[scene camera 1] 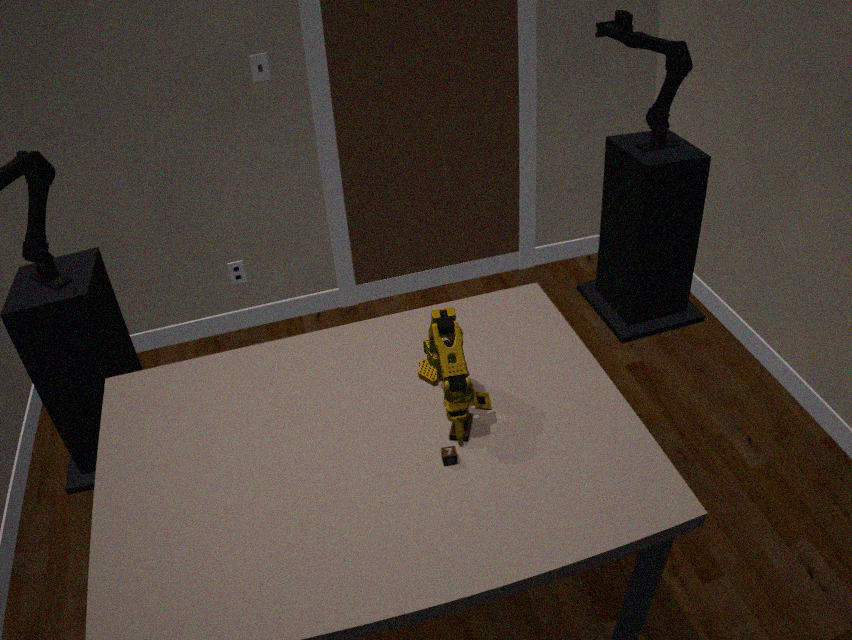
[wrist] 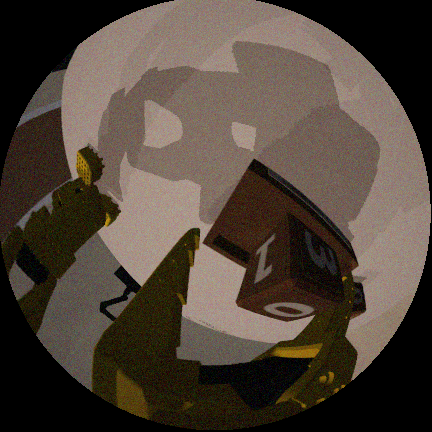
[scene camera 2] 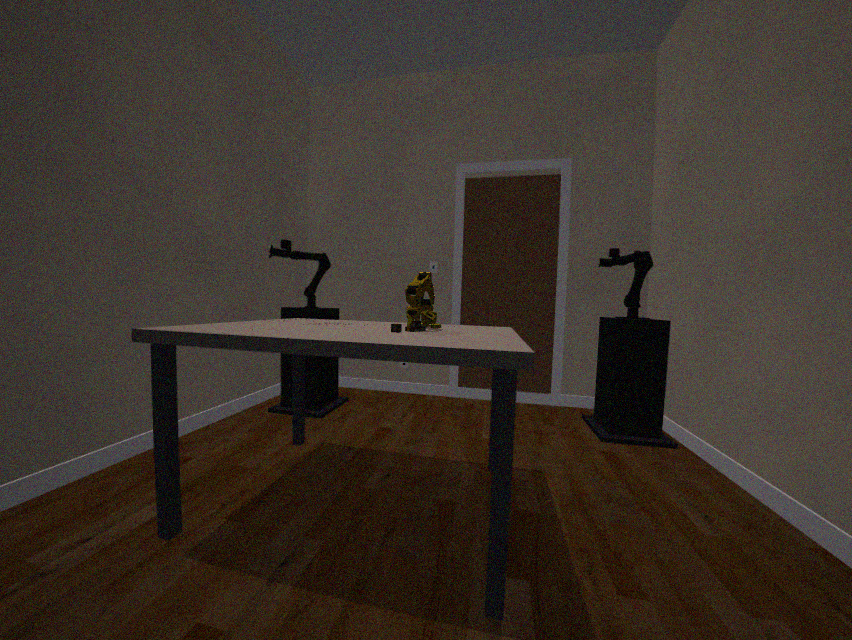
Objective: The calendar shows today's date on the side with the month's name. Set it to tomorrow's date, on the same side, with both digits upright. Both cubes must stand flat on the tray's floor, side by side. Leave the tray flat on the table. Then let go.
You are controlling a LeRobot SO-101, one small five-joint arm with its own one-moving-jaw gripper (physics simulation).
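Where they show: hand, tool point: (scene camera 1: 453,412) (wrist: 199,235); arm's base, link origin: (wrist: 103,185) (scene camera 2: 428,327).
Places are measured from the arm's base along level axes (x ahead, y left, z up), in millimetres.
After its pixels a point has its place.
The brown tray (wrist: 245,210) {x 163, y 1, z 10 mm} (scene camera 1: 453,435) {x 213, y -42, z 15 mm} lies on the table under the arm. One cube (wrist: 275,297) is at one end of the tray, showing 1, 3 and 0 on its visible faces; whether it sits fully flat is unclear. The other cube (scene camera 1: 449,455) {x 279, y -71, z 29 mm} (scene camera 2: 396,327) {x 284, y -64, z 18 mm} stands on the table in front of the tray; in the wrist view a sliver of this loose cube (wrist: 359,300) shows behind the right-hand jaw. My gripper (wrist: 270,256) (scene camera 1: 460,439) is open and empty, its jaws apart in a V, low over the tray. The tray cube appears in the gap. The month's name is not readable.
The pale table (scene camera 1: 275,482) {x 211, y -446, z 0 mm} (scene camera 2: 275,330) {x 433, y -461, z 0 mm} carries the arm's base behind the tray. Two dark pedestals (scene camera 1: 654,227) (scene camera 1: 65,344) with black arms stand on the floor beyond the table. The arm's shadow falls across the tabletop beside the tray.
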